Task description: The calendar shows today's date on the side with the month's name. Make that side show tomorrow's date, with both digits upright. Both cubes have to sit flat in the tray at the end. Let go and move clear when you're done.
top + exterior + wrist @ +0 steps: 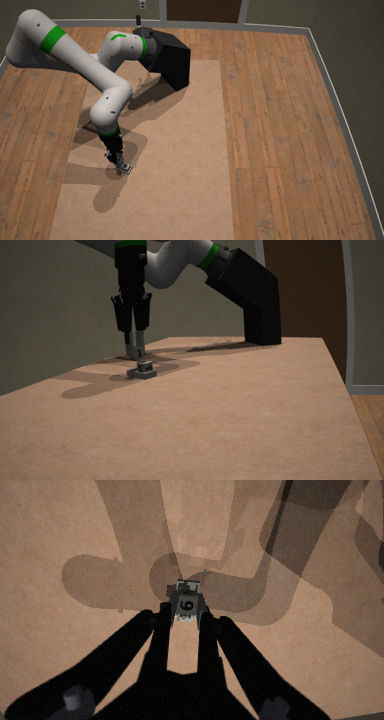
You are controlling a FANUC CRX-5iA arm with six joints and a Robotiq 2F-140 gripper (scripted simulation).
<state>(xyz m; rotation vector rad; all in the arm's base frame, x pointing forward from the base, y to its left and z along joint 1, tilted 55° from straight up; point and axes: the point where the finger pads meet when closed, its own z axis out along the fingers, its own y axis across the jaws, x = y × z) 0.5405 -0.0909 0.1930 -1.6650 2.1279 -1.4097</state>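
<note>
Right now my hand is 3 cm above the grey number cube. Also, from my hand: grey calendar tray (1 cm ahead, 2 cm to the left, 8 cm below).
</note>
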